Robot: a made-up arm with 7 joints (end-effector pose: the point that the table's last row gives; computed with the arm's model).
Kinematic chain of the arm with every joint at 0, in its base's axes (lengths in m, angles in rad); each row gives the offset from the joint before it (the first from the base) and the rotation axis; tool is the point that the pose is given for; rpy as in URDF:
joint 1: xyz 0 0 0.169 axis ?
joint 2: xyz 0 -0.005 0.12 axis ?
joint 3: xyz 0 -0.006 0.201 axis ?
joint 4: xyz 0 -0.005 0.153 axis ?
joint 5: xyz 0 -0.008 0.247 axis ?
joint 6: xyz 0 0 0.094 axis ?
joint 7: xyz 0 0 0.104 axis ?
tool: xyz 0 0 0 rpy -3.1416 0 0
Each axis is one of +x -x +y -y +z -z.
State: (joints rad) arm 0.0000 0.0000 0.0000 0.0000 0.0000 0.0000 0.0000
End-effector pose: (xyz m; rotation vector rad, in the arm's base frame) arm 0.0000 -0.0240 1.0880 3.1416 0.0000 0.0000
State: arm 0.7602 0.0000 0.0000 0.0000 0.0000 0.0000 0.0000
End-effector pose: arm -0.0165 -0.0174 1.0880 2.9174 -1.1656 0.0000
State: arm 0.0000 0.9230 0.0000 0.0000 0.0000 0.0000 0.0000
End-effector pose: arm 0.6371 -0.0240 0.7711 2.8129 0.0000 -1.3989
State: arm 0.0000 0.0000 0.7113 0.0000 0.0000 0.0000 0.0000
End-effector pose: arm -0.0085 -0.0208 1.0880 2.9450 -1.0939 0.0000
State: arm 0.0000 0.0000 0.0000 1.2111 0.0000 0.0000 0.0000
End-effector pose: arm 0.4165 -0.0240 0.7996 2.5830 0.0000 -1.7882
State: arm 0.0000 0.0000 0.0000 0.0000 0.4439 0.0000 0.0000
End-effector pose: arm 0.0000 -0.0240 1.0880 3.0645 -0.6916 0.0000
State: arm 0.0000 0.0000 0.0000 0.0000 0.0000 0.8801 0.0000
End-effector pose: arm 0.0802 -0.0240 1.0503 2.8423 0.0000 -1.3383
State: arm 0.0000 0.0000 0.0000 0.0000 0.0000 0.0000 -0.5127
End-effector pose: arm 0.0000 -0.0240 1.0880 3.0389 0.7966 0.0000
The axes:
joint 1: -z
joint 2: +y
joint 3: -z
joint 4: +y
joint 5: -z
joint 6: +y
joint 7: -z

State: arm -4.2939 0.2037 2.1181 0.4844 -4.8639 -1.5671 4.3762
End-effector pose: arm -0.2210 -0.0499 0.9385 0.0803 1.5903 1.2621
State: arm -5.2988 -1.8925 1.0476 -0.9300 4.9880 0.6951 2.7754
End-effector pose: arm -0.0571 0.6233 -0.0199 1.3955 1.2667 -1.4747
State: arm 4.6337 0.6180 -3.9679 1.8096 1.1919 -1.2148 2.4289
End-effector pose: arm 0.3373 0.0397 0.6476 -0.4486 -1.6557 1.2236
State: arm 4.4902 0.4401 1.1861 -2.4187 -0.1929 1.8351 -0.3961
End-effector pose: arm -0.2434 -0.0673 0.4979 2.2143 1.2606 0.6513
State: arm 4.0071 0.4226 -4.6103 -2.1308 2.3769 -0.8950 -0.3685
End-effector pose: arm -0.3704 -0.1169 0.4271 -0.9628 1.1999 -1.0593
